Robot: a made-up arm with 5 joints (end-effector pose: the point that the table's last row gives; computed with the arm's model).
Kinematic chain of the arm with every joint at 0, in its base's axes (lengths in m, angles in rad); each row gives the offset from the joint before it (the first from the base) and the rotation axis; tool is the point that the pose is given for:
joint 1: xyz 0 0 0.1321 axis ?
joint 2: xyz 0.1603 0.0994 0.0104 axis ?
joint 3: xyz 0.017 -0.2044 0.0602 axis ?
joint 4: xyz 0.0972 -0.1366 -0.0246 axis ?
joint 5: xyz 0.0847 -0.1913 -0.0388 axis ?
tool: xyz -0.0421 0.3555 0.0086
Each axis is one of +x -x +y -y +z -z.
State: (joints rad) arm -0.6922 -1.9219 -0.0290 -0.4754 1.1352
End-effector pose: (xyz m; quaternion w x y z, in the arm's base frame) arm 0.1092 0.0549 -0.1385 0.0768 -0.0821 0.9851 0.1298
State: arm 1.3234 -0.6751 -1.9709 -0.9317 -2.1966
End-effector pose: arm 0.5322 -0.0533 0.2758 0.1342 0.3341 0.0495 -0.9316
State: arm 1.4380 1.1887 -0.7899 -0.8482 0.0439
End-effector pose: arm 0.1984 0.2546 0.3528 0.4237 -0.4594 -0.7807 0.0020
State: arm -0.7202 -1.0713 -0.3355 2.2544 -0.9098
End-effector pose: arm 0.1732 -0.2895 -0.0290 0.1348 0.8046 -0.0205 0.5780
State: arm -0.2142 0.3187 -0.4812 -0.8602 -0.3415
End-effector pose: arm 0.4046 -0.2126 0.2082 0.8219 -0.1341 -0.3349 -0.4408
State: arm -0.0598 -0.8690 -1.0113 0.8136 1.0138
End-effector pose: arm 0.2071 -0.1098 0.1195 0.3319 -0.4590 0.7526 0.3357
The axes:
joint 1: -x
joint 2: -y
joint 3: +x
joint 4: +z
joint 5: +y

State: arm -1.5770 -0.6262 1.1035 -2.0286 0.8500
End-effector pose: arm 0.2387 0.2809 -0.0677 0.2290 -0.2745 -0.9332 0.0365
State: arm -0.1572 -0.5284 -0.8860 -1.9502 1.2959
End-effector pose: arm 0.4950 -0.3080 0.1994 0.5846 0.1032 0.2447 -0.7667
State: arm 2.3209 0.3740 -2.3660 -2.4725 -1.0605
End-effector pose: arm 0.1962 0.2555 -0.1640 0.5647 -0.2791 0.5101 -0.5857
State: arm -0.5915 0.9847 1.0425 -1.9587 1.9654
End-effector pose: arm 0.4618 -0.2373 0.0695 0.0052 0.7785 0.5062 0.3712
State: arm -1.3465 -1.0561 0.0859 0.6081 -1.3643
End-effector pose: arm 0.1636 0.0598 0.0574 0.5514 0.8162 -0.1662 -0.0466
